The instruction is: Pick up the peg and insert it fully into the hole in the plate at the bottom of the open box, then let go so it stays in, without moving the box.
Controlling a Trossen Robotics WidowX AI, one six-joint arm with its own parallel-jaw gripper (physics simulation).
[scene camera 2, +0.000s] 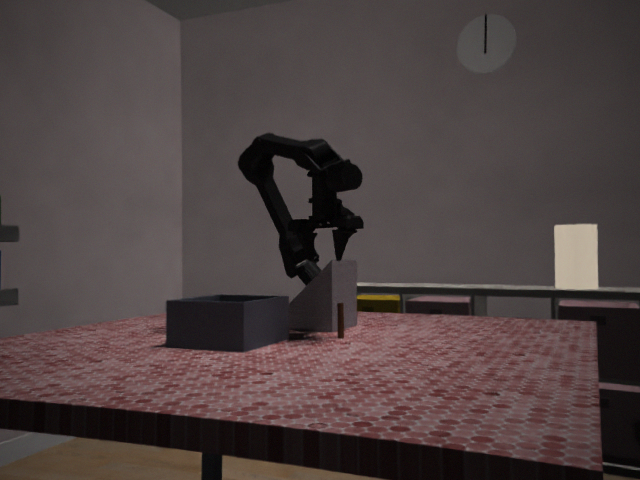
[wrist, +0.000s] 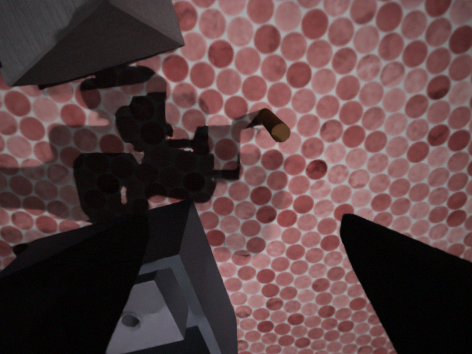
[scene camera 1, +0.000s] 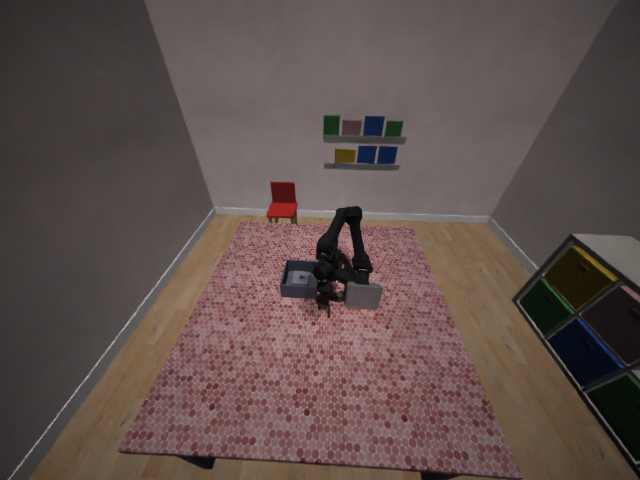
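A thin brown peg stands upright on the table, beside the box. The open grey-blue box stands left of the peg in both scene views. Inside it lies a pale plate with a round hole; the left finger covers part of the plate in the wrist view. My gripper is open and empty, pointing down well above the table. In the wrist view the peg is above the gap between the fingertips, apart from both.
A grey wedge-shaped block stands at the arm's base, near the peg. The box's walls rise around the plate. The red-patterned table carries the arm, block, box and peg. The arm's shadow falls between block and box.
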